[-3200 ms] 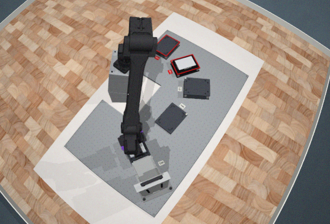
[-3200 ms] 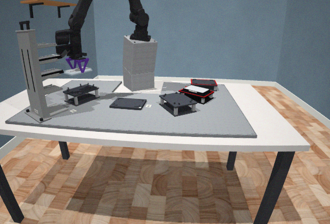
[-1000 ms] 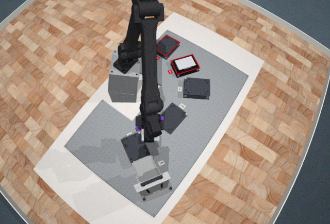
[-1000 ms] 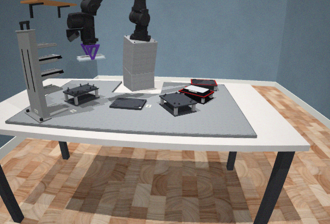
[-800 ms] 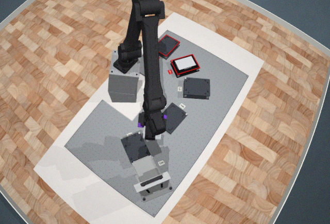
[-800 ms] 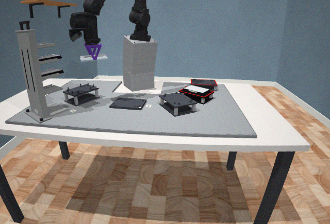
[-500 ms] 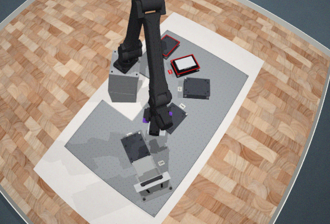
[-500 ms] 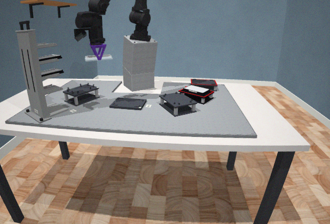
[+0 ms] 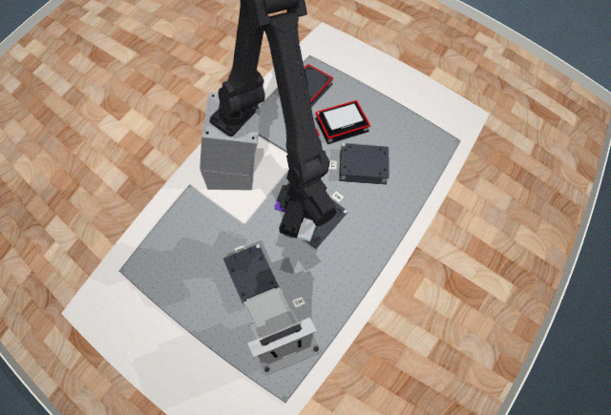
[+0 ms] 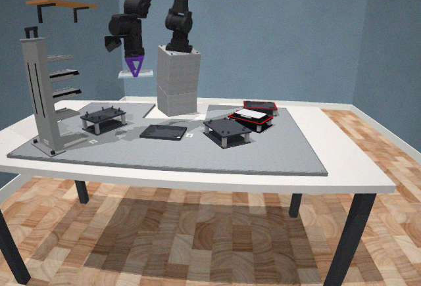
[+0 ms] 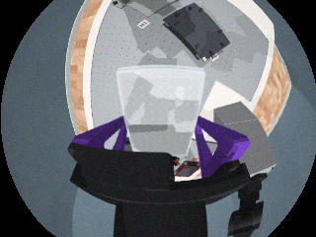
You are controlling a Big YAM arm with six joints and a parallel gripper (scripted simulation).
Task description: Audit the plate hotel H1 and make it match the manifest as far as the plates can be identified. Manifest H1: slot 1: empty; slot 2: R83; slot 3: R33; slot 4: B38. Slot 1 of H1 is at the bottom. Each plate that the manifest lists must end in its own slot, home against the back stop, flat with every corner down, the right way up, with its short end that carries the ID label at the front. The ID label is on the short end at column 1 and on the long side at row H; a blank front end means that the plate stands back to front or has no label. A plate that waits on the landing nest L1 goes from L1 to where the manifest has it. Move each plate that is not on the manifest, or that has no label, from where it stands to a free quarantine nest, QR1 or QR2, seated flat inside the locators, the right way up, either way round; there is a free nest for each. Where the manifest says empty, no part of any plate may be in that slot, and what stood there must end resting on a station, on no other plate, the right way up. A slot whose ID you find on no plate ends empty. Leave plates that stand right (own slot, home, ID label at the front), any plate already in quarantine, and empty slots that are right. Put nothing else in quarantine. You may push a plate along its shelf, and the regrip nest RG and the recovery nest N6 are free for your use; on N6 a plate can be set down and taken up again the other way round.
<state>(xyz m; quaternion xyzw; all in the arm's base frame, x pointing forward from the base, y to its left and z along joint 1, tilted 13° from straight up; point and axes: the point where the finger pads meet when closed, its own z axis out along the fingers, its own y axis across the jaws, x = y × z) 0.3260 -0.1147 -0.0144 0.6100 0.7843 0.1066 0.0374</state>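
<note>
Now: hand 10 mm past the flat pad N6, 100 mm to the right of it and 240 mm above it. The rest, counted from my hand: plate hotel H1 (160 mm ahead, 320 mm to the right, 50 mm below); regrip nest RG (60 mm behind, 180 mm to the right, 190 mm below); white plate (right at my hand).
</note>
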